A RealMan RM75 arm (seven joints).
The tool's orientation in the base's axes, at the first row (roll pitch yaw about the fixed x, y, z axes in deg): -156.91, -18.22, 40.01
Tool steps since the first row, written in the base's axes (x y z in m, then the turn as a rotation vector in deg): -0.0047, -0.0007, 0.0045, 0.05, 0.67, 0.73; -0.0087, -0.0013, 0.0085, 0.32, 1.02, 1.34; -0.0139, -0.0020, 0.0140, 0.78, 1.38, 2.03; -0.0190, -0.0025, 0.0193, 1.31, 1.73, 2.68
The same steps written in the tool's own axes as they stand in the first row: -0.0024, -0.0045, -0.0041, 0.67, -0.66, -0.31; -0.0045, -0.0083, -0.0078, 1.27, -0.92, -0.69; -0.0070, -0.0135, -0.0128, 2.04, -1.09, -1.13; -0.0093, -0.0186, -0.0175, 2.85, -1.18, -1.54
